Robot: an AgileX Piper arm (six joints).
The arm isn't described. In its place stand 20 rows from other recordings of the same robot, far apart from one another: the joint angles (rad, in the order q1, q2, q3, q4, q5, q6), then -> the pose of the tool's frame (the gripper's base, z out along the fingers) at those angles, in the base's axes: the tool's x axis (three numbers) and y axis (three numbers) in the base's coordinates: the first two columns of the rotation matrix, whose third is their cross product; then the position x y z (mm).
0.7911, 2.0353, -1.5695, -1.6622, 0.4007, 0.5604 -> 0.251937 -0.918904 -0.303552 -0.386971 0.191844 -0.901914 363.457 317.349 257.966
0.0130, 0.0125, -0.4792, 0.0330, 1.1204, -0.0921 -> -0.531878 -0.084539 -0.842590 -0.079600 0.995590 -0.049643 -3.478 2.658 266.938
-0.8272, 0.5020, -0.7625, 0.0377, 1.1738, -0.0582 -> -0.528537 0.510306 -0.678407 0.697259 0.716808 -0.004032 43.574 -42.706 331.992
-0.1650, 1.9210, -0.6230, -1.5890, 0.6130, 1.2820 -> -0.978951 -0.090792 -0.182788 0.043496 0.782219 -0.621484 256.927 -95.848 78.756
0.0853, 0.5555, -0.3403, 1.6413, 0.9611, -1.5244 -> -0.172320 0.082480 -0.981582 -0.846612 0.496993 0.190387 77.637 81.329 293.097
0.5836, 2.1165, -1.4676, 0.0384, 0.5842, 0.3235 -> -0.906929 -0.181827 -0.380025 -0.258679 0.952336 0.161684 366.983 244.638 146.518
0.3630, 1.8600, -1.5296, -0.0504, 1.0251, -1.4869 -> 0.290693 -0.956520 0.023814 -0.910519 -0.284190 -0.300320 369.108 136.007 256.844
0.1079, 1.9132, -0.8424, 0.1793, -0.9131, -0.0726 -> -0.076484 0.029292 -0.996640 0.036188 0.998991 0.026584 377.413 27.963 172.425
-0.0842, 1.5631, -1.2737, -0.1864, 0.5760, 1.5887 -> 0.058257 0.983889 -0.169023 0.708744 0.078475 0.701088 349.462 -38.713 313.830
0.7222, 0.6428, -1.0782, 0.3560, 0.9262, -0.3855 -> -0.132346 -0.327684 -0.935472 -0.863241 0.501929 -0.053692 46.892 75.097 435.614
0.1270, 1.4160, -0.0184, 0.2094, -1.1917, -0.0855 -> -0.125458 -0.022957 -0.991833 0.064879 0.997402 -0.031292 169.857 3.973 160.091
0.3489, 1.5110, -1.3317, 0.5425, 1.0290, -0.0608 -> -0.914135 -0.105143 -0.391539 -0.304268 0.816172 0.491207 281.289 145.162 335.230
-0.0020, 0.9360, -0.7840, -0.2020, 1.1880, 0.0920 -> -0.946517 0.017274 -0.322192 0.076248 0.982258 -0.171333 143.802 -17.223 294.265
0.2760, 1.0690, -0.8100, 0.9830, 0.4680, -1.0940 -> -0.313851 -0.246702 -0.916862 -0.638619 0.769436 0.011572 207.142 94.173 331.644
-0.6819, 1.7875, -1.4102, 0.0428, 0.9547, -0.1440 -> -0.804061 0.499593 -0.322323 0.529287 0.848426 -0.005310 292.489 -233.352 253.692
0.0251, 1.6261, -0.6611, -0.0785, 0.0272, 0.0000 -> -0.781840 -0.098043 -0.615722 -0.085332 0.995092 -0.050098 287.401 7.021 152.410
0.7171, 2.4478, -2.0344, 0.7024, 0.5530, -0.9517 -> -0.236855 -0.608009 -0.757776 -0.927966 0.372560 -0.008877 392.777 383.451 154.995
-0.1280, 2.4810, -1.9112, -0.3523, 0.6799, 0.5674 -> -0.798961 0.383274 -0.463424 0.462920 0.883857 -0.067101 510.017 -85.546 88.483
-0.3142, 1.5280, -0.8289, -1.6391, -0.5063, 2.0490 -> -0.567259 0.542808 -0.619336 0.135800 0.803400 0.579747 306.333 -53.254 232.575
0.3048, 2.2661, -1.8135, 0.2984, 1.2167, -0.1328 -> -0.945881 -0.324327 -0.010972 -0.314648 0.908331 0.275556 424.527 159.864 158.570
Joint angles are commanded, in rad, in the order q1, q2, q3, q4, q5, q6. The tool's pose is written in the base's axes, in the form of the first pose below.
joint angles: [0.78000, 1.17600, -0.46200, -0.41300, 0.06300, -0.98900]
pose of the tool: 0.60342 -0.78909 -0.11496 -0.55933 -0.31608 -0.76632 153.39 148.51 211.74
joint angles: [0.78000, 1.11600, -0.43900, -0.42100, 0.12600, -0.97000]
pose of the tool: 0.57959 -0.80802 -0.10571 -0.57556 -0.31407 -0.75504 145.81 137.67 213.58
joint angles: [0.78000, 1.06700, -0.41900, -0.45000, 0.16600, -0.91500]
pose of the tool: 0.55080 -0.82694 -0.11306 -0.59231 -0.29184 -0.75100 139.90 129.20 215.01
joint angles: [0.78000, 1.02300, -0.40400, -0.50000, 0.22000, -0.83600]
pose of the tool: 0.51013 -0.85249 -0.11410 -0.61380 -0.26790 -0.74262 135.27 120.43 215.93
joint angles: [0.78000, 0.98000, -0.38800, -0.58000, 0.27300, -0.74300]
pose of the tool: 0.47125 -0.87646 -0.09868 -0.62176 -0.25076 -0.74198 131.48 111.16 216.67
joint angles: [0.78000, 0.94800, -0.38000, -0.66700, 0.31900, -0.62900]
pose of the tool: 0.42062 -0.90226 -0.09488 -0.62883 -0.21456 -0.74735 129.98 103.75 218.59
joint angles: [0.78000, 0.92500, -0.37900, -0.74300, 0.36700, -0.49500]
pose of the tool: 0.34629 -0.93113 -0.11438 -0.64368 -0.14713 -0.75102 129.95 97.48 221.26
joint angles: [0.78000, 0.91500, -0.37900, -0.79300, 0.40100, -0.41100]
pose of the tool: 0.29599 -0.94739 -0.12188 -0.64906 -0.10587 -0.75334 130.50 93.50 222.57
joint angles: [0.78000, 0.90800, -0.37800, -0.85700, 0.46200, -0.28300]
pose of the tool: 0.20345 -0.96982 -0.13438 -0.66013 -0.03451 -0.75035 131.67 87.13 222.90
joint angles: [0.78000, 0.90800, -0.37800, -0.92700, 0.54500, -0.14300]
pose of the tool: 0.08662 -0.98689 -0.13619 -0.66016 0.04552 -0.74975 133.77 79.26 222.87
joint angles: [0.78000, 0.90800, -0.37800, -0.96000, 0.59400, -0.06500]
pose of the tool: 0.01562 -0.98986 -0.14116 -0.65324 0.09678 -0.75094 134.76 74.62 223.09
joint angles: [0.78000, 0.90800, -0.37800, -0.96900, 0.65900, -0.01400]
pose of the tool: -0.06223 -0.98935 -0.13161 -0.65017 0.14023 -0.74674 134.78 68.72 222.47
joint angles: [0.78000, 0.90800, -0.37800, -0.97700, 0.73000, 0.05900]
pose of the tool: -0.15888 -0.97802 -0.13499 -0.63770 0.20604 -0.74222 134.46 62.27 222.06
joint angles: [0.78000, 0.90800, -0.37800, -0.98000, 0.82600, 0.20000]
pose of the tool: -0.31565 -0.93266 -0.17469 -0.59384 0.33776 -0.73025 133.22 53.63 221.70
